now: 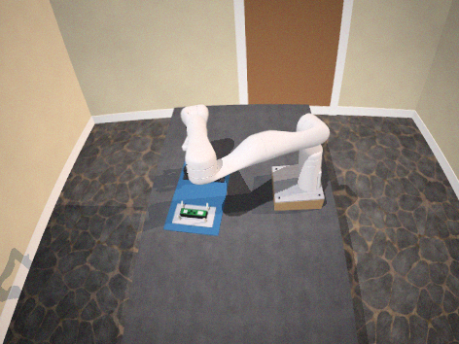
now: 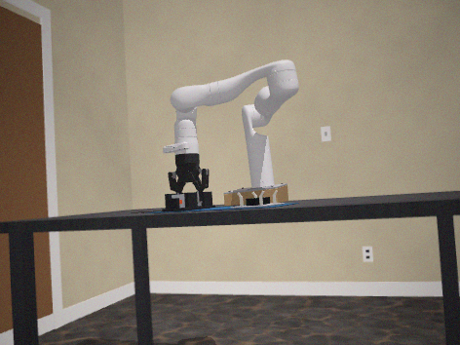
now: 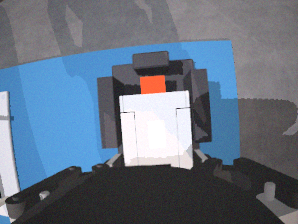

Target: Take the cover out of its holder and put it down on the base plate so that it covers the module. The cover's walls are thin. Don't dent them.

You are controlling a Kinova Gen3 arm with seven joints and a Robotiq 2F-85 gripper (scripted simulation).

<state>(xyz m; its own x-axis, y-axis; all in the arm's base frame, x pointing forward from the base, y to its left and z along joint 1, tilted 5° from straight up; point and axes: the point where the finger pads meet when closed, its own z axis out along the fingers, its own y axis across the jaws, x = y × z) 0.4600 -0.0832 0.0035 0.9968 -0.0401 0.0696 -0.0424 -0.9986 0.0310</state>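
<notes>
The white cover lies right at my hand.
</notes>
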